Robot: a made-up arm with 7 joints.
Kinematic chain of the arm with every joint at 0, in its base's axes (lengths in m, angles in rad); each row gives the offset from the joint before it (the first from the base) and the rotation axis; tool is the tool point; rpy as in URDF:
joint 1: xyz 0 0.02 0.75 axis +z
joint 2: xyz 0 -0.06 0.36 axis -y
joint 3: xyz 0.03 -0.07 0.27 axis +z
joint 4: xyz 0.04 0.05 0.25 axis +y
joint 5: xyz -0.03 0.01 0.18 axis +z
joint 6: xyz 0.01 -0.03 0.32 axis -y
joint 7: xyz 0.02 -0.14 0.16 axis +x
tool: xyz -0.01 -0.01 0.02 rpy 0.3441 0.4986 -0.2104
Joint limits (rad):
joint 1: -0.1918..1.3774
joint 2: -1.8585..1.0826
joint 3: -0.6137..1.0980
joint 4: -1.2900..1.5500
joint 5: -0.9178..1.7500
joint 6: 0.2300..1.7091
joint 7: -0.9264..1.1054
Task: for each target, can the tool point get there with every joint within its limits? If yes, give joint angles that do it. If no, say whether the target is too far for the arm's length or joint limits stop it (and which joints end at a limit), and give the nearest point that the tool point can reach.
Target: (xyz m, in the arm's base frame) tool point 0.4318 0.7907 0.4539
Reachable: yes | joints 1.2459 -1.6345 0.1535 0.8225 1.0085 0.7096 -0.0677
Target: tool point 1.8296 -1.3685 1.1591
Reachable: no: too far | nearest point 1.0438 -0.6282 1.1374 | short by 1.080 m
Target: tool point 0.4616 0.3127 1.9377
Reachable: yes | joints 1.0499 -1.1012 0.0246 -0.8914 -0.1806 0.6641 0.6321
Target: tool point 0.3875 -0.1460 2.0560
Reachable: yes | joints -0.0137 -0.6274 -0.4079 -0.7165 1.3913 1.4107 -0.6161
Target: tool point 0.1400 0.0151 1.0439
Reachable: no: joint limits stop it (at a limit: joint 1, joint 3, joint 4, joint 5, joint 6) | nearest point 0.4777 0.2504 0.9069 | short by 0.434 m
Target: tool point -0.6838 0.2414 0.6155
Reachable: no: joint limits stop it (at a limit: joint 1, joint 2, joint 4, joint 5) | nearest point -0.6906 0.1951 0.8098 | short by 0.200 m
